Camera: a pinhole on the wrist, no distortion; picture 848 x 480 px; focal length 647.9 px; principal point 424.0 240.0 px. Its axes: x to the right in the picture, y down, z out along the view. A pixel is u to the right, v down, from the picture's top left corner.
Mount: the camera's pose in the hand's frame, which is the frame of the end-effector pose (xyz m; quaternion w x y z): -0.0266 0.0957 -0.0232 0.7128 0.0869 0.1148 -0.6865
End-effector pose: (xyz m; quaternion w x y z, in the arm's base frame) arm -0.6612 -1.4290 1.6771 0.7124 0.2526 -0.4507 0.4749
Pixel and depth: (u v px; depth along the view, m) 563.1 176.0 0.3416
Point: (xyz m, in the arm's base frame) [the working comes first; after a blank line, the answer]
In the camera's frame: 0.0733 -0.0337 0.3416

-0.7165 -1.7029 1.7769
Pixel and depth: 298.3 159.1 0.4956
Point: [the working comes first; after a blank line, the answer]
In the camera's frame: -0.0962 -0.0619 0.4956

-0.9060 -1.8200 1.8370
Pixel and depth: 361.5 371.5 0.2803
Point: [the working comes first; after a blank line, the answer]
In the camera's frame: -0.0270 0.0569 0.2803

-0.7971 -1.5892 1.8280
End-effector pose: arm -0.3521 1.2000 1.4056 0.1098 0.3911 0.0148 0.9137
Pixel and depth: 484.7 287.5 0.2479
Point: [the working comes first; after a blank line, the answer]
In the camera's frame: 0.0232 0.0182 0.2479

-0.2064 1.1842 1.5522
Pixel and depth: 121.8 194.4 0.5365
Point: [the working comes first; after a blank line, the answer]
In the camera's frame: -0.2502 -0.0378 0.5365

0.0499 0.9781 1.7825
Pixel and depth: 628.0 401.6 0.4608
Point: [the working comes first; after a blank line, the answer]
In the camera's frame: 0.1451 0.1149 0.4608

-0.1279 1.3661 1.7262
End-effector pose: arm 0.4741 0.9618 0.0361 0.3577 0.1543 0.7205 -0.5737
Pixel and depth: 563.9 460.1 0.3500
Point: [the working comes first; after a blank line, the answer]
In the camera's frame: 0.0756 0.1189 0.3500

0.4501 0.6516 -0.0144
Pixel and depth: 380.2 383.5 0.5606
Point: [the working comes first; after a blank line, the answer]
In the camera's frame: -0.0379 0.1242 0.5606

0.5530 0.4451 -0.0777
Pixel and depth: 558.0 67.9 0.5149
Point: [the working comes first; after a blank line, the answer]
In the camera's frame: 0.1065 -0.1368 0.5149

0.6206 0.5245 0.2053
